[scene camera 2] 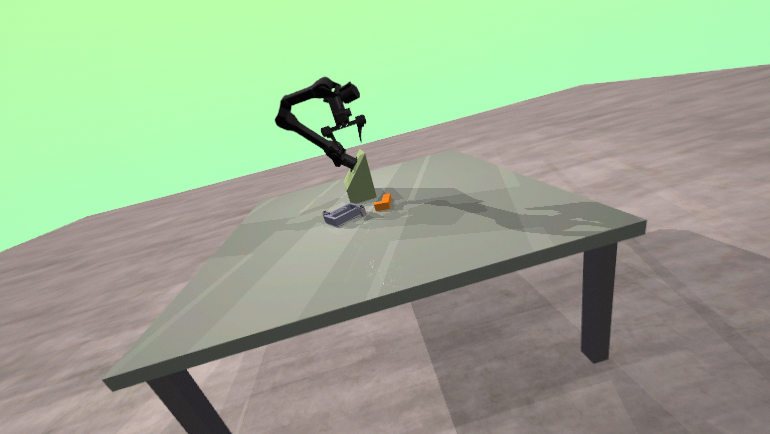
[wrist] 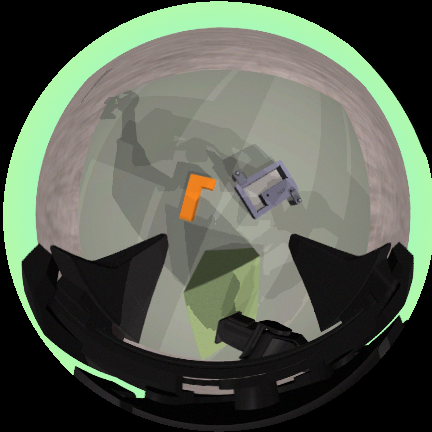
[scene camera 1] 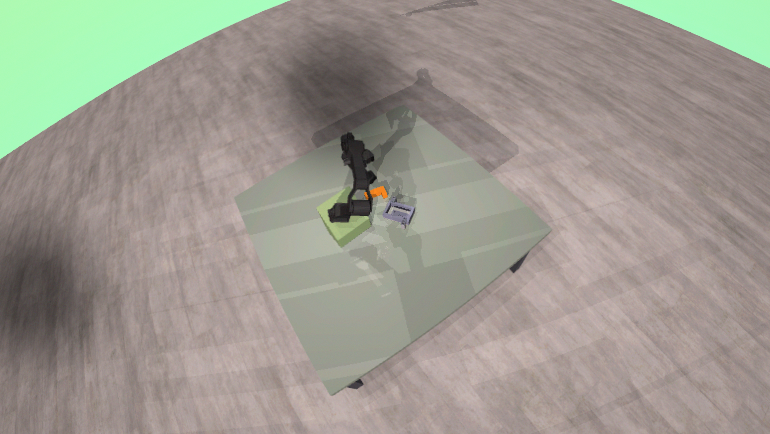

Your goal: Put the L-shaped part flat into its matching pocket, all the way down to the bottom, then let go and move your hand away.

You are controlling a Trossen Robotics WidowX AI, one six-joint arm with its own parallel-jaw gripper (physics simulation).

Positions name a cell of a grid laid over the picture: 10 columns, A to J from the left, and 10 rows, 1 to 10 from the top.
Scene:
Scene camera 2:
gripper: E4
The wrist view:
gripper: F6
orange L-shaped part: E5, on the table
grey pocket block: F5

